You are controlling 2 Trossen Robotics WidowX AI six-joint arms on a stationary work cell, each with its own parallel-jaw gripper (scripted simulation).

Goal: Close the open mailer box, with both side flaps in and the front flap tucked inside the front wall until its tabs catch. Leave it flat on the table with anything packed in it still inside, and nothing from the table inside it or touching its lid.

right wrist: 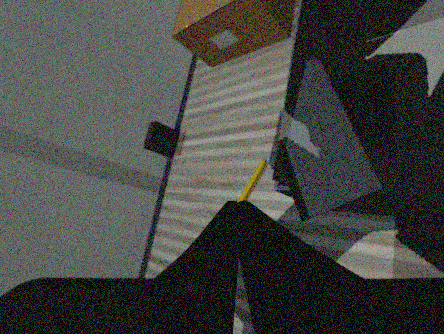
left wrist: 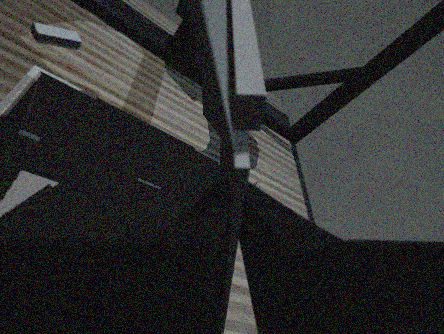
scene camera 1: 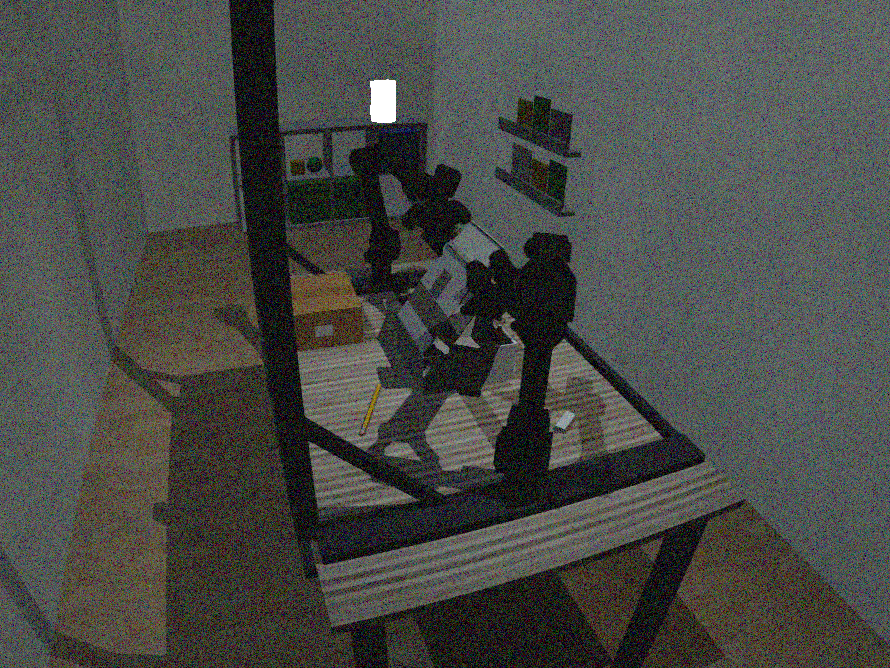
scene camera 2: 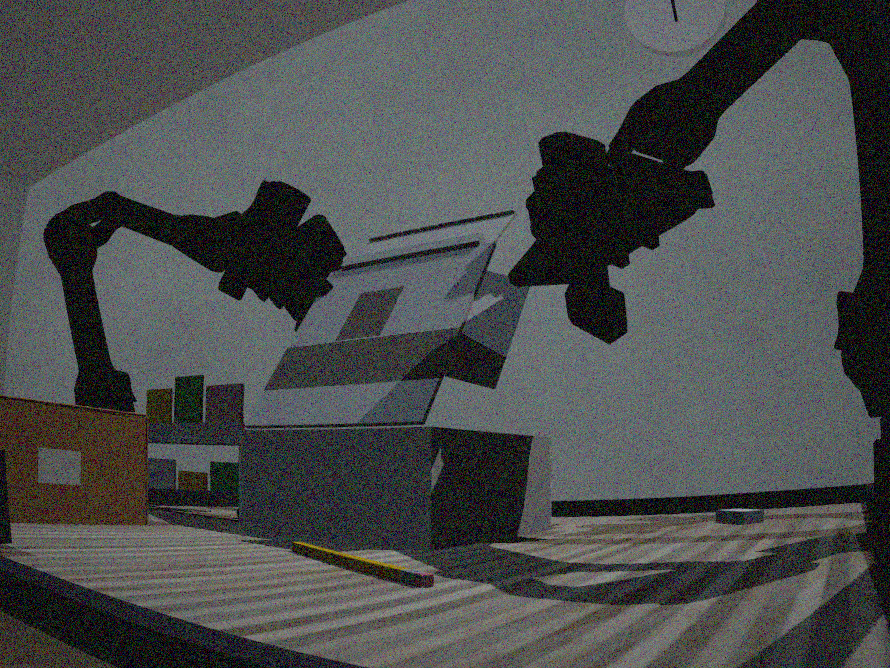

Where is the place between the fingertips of my right gripper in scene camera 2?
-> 512,280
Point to a pale block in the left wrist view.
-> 46,33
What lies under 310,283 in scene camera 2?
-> My left gripper.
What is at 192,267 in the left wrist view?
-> My left gripper.
